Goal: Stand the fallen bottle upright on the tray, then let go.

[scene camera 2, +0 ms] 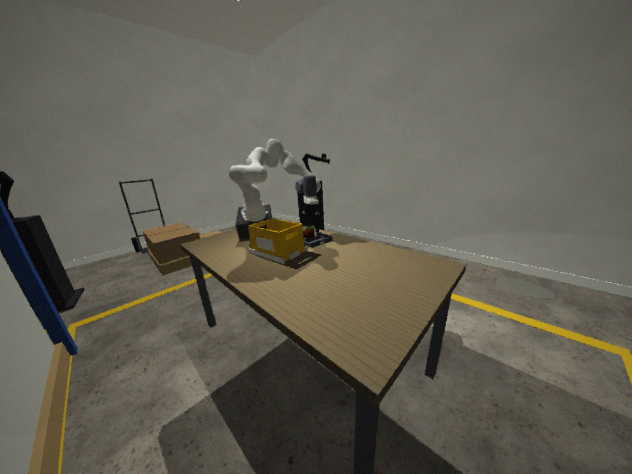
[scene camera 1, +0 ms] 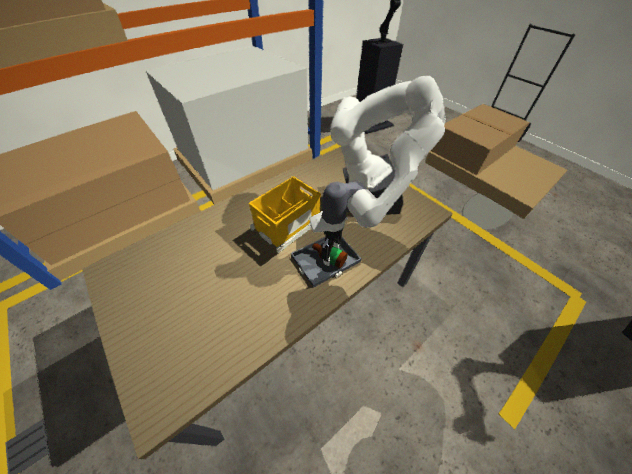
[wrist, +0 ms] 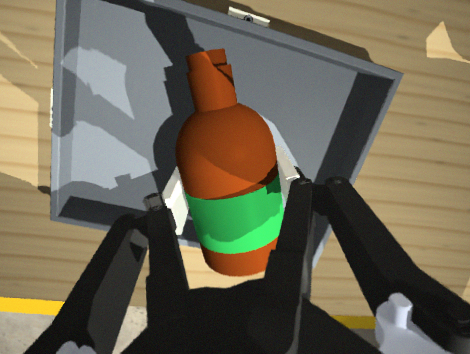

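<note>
A brown-orange bottle with a green band [wrist: 227, 150] [scene camera 1: 340, 258] [scene camera 2: 308, 232] lies on its side over the grey tray [scene camera 1: 313, 281] [wrist: 375, 71] [scene camera 2: 326, 238]. In the wrist view its neck points to the top of the frame and its base reaches over the tray's near wall. My gripper [wrist: 231, 169] is shut on the bottle, with one pale finger pad against each side of its body near the green band. In scene camera 1 the gripper points down into the tray. Whether the bottle touches the tray floor is unclear.
A yellow crate [scene camera 1: 270, 227] [scene camera 2: 265, 246] stands on the wooden table [scene camera 1: 193, 326] [scene camera 2: 357, 301] close beside the tray and the arm. The tray lies near a long table edge. Shelving [scene camera 1: 315, 91] and cardboard boxes [scene camera 1: 474, 137] stand around the table.
</note>
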